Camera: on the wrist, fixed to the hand. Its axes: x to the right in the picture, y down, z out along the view.
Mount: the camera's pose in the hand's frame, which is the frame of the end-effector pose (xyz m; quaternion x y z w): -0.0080 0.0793 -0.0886 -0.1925 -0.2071 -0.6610 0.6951
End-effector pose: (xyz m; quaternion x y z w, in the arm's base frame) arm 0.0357 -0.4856 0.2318 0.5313 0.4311 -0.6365 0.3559
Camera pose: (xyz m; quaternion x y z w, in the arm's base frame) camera 0.1422 -0.4332 0.2205 -0.1160 0.6997 -0.7047 0.0182
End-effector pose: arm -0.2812 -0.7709 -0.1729 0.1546 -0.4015 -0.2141 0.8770
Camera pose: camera -0.1977 -0.6899 -0.1987 0.1597 -0.3173 -0.8378 0.4147
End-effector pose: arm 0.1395 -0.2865 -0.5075 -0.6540 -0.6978 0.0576 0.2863
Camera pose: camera 0.2512 -0.3092 -0.4727 0.0365 0.9877 0.1481 0.0333
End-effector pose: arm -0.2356 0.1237 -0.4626 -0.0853 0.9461 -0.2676 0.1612
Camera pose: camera -0.2652 0.2349 -0.4316 -0.7711 0.6194 -0.0928 0.1147
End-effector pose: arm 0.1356 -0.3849 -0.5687 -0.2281 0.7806 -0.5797 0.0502
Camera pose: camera 0.0887 -0.2857 -0.6152 0.8043 -0.4930 0.2386 0.2305
